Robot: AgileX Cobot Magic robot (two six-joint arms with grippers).
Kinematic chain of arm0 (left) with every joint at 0, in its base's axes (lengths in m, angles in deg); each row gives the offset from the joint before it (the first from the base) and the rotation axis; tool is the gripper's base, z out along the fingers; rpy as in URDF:
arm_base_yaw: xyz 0 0 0.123 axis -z
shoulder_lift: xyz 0 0 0 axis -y
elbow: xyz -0.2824 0 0.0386 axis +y
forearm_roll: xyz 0.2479 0 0.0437 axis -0.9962 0 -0.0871
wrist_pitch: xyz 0 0 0 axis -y
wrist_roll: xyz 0.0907 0 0.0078 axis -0.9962 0 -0.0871
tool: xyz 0 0 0 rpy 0 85 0
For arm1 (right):
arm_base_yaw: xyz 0 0 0.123 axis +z
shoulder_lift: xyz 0 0 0 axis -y
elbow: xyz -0.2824 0 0.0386 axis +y
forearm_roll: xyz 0.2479 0 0.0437 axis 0.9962 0 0.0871
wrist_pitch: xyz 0 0 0 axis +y
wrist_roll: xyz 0.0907 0 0.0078 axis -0.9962 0 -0.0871
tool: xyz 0 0 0 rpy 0 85 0
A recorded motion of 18 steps. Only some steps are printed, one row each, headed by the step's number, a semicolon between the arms.
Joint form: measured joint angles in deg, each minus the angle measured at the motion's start. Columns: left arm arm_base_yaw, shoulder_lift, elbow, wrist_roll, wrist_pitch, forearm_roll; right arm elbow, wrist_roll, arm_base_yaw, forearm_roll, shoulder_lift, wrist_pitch.
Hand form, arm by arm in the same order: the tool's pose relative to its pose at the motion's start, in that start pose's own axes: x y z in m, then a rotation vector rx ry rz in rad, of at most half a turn. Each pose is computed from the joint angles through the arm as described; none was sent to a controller.
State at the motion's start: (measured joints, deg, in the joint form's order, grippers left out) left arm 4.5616 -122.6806 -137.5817 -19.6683 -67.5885 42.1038; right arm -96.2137 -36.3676 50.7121 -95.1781 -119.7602 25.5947
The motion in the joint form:
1: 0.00 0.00 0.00 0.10 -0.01 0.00; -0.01 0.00 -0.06 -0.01 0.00 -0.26
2: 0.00 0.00 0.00 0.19 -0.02 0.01; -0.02 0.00 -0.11 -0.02 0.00 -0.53
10: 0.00 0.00 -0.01 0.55 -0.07 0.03; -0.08 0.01 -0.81 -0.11 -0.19 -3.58
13: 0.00 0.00 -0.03 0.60 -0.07 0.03; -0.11 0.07 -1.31 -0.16 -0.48 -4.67
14: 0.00 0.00 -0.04 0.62 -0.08 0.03; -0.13 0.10 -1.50 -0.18 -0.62 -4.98
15: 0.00 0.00 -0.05 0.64 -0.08 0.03; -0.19 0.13 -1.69 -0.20 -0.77 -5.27
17: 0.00 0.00 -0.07 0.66 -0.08 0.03; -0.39 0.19 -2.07 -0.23 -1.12 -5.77
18: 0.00 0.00 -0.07 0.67 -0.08 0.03; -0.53 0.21 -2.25 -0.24 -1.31 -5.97
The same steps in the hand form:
1: 0.0000 0.0000 0.0000 0.0001 0.0002 -0.0017; 0.0001 0.0000 0.0002 -0.0021 -0.0028 0.0002
2: 0.0000 0.0000 0.0000 0.0003 0.0003 -0.0034; 0.0000 -0.0001 0.0003 -0.0043 -0.0060 0.0003
10: 0.0001 -0.0001 0.0000 0.0009 0.0009 -0.0097; 0.0013 0.0011 0.0032 -0.0324 -0.0374 0.0009
13: 0.0000 -0.0002 -0.0001 0.0009 0.0006 -0.0103; 0.0040 0.0022 0.0059 -0.0435 -0.0431 -0.0004
14: 0.0000 -0.0002 -0.0001 0.0009 0.0006 -0.0106; 0.0052 0.0027 0.0071 -0.0470 -0.0437 -0.0011
15: 0.0000 -0.0002 -0.0002 0.0009 0.0005 -0.0108; 0.0064 0.0031 0.0083 -0.0498 -0.0442 -0.0016
17: -0.0001 -0.0003 -0.0002 0.0009 0.0002 -0.0110; 0.0087 0.0037 0.0109 -0.0543 -0.0443 -0.0023
18: -0.0001 -0.0003 -0.0002 0.0009 0.0002 -0.0111; 0.0098 0.0039 0.0122 -0.0558 -0.0440 -0.0023

